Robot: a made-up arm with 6 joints. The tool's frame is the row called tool. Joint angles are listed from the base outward. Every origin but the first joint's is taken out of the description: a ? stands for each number. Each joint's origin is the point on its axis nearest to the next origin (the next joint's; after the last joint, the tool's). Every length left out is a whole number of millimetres.
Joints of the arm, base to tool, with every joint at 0 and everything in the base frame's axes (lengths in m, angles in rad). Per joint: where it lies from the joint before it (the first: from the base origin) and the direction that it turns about. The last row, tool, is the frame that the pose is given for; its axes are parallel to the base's.
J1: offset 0 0 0.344 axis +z
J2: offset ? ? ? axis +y
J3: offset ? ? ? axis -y
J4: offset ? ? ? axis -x
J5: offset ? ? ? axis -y
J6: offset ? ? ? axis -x
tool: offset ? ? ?
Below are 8 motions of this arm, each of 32 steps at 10 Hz.
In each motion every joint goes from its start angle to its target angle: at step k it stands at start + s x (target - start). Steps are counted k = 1, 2, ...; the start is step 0. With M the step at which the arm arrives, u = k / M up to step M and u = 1 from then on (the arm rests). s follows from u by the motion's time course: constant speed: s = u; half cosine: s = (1 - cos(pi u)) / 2; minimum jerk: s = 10 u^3 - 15 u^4 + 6 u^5.
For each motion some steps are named. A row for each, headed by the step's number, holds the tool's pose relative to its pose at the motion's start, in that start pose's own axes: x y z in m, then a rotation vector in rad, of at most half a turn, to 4 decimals.
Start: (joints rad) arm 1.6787 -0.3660 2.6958 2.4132 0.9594 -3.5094
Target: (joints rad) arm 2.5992 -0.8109 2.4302 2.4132 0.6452 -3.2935
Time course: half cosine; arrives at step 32
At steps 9, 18, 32:
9: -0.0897 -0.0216 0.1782 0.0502 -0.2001 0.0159
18: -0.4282 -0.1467 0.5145 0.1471 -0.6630 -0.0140
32: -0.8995 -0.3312 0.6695 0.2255 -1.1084 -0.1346

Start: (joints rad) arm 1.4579 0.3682 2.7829 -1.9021 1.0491 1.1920
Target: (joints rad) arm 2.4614 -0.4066 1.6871 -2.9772 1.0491 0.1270
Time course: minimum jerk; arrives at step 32
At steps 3, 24, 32:
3: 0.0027 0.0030 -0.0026 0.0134 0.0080 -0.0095
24: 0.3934 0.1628 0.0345 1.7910 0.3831 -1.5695
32: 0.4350 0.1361 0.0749 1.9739 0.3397 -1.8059

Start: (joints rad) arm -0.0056 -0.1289 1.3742 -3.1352 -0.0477 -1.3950
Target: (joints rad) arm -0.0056 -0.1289 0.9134 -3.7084 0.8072 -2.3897
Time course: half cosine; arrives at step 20
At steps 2, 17, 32:
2: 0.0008 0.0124 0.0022 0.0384 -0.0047 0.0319
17: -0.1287 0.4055 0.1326 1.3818 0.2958 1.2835
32: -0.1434 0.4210 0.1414 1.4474 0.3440 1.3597

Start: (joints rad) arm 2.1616 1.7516 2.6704 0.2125 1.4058 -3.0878
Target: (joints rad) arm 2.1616 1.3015 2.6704 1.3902 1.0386 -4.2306
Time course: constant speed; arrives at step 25
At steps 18, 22, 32:
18: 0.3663 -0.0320 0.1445 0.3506 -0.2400 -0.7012
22: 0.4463 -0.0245 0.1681 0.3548 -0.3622 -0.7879
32: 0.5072 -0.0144 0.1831 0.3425 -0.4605 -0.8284

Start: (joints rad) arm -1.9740 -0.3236 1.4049 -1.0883 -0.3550 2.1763
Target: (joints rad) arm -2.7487 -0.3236 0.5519 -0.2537 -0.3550 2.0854
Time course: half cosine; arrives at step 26
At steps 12, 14, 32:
12: 0.0223 0.2907 -0.1545 -0.5170 0.3163 0.4793
14: -0.0035 0.3481 -0.2178 -0.6560 0.4049 0.6104
32: -0.1940 0.4379 -0.4616 -1.1230 0.7373 1.1004

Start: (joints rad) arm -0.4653 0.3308 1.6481 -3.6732 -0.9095 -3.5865
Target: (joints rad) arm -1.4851 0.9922 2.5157 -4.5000 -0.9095 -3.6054
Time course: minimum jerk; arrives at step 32
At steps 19, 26, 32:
19: -0.0140 -0.3492 0.4686 -0.0536 -0.1175 0.1687
26: 0.0301 -0.3640 0.7641 -0.0500 -0.1229 0.2505
32: 0.0388 -0.3556 0.8175 -0.0486 -0.1208 0.2644

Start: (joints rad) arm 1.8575 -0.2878 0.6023 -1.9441 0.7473 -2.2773
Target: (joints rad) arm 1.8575 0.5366 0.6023 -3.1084 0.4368 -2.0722
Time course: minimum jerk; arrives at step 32
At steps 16, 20, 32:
16: 0.3106 0.3794 0.4914 0.1458 -0.4192 0.4584
20: 0.3867 0.6036 0.6797 0.2613 -0.5285 0.6715
32: 0.4282 0.9086 0.8715 0.4343 -0.5788 0.9270

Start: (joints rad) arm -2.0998 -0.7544 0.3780 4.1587 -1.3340 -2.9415
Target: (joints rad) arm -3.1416 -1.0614 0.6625 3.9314 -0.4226 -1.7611
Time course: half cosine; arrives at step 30
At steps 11, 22, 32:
11: 0.1571 -0.0252 0.1012 -0.6191 0.1954 0.2235
22: 0.4726 0.1898 0.3346 -1.7263 0.2869 0.6533
32: 0.5451 0.3303 0.4021 -2.0511 0.2537 0.7818

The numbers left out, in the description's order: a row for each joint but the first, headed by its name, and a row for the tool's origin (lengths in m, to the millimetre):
J2: 0.181 0 0
J3: 0 0 0.999
J4: 0.648 0 0.114
J5: 0 0 0
J6: 0.162 0 0
tool: 0 0 0

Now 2 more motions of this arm.
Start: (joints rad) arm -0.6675 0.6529 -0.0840 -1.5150 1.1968 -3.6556
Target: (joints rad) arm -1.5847 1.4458 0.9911 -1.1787 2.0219 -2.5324
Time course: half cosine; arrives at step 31
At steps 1, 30, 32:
1: 0.0037 -0.0003 0.0002 -0.0020 0.0036 -0.0015
30: 1.1868 0.3012 -0.7739 -0.7707 1.6532 0.3029
32: 1.1882 0.3030 -0.7774 -0.7719 1.6575 0.3061

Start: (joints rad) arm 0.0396 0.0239 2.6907 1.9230 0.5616 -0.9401
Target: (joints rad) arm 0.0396 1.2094 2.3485 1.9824 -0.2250 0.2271
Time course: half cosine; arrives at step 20
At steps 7, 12, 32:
7: -0.2128 0.4532 -0.1630 -0.1584 0.2978 0.2082
12: -0.7521 0.9957 -0.1798 -0.4676 0.5748 0.7035
32: -1.3854 1.2659 0.0317 -0.7832 0.5782 1.3054

